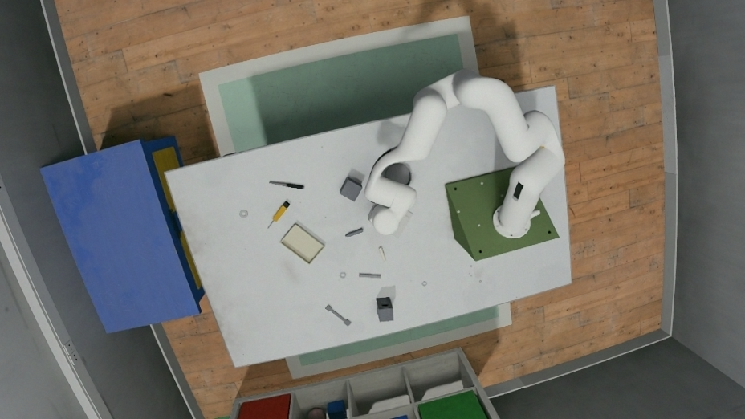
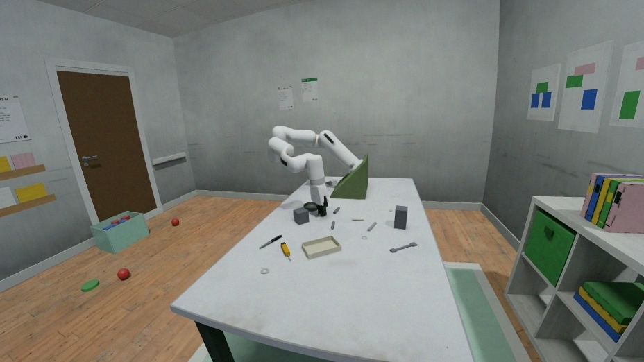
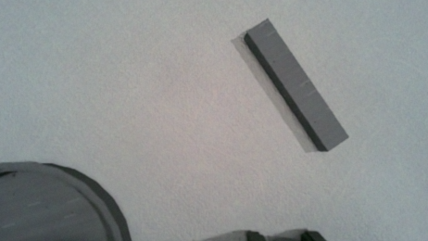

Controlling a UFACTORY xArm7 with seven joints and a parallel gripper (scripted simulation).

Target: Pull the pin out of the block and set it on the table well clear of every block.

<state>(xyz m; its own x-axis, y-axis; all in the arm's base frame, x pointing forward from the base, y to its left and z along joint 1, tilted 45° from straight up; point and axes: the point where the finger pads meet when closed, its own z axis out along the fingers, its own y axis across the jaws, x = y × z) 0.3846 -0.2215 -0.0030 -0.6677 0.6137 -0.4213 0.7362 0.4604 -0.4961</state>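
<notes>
The light grey pin is 1 cm ahead of my hand, 1 cm to the right of it and 2 cm below it. The rest, counted from my hand: cream peg (4 cm ahead, 19 cm to the left, 2 cm below); then grey bar (5 cm behind, 7 cm to the left, 2 cm below); then round dish (9 cm behind, 7 cm to the right, 1 cm below).
</notes>
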